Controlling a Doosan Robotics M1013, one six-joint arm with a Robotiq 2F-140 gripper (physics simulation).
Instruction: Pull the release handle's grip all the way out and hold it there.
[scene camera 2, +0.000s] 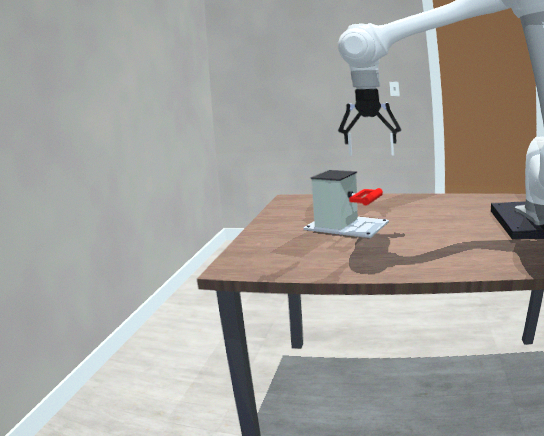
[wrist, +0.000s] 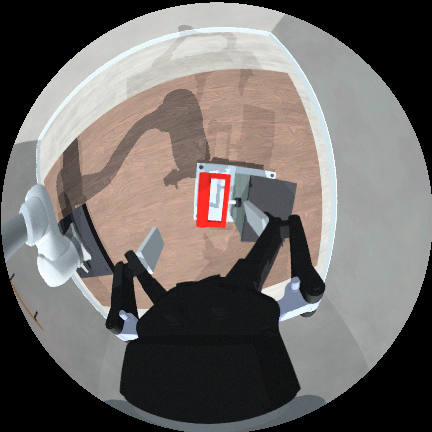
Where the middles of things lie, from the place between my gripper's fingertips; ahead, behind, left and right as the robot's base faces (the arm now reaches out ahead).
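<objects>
From the base plate (scene camera 2: 362, 227), my hand is 240 mm above it, and it's also 50 mm to the left of the plate and 80 mm short of it.
</objects>
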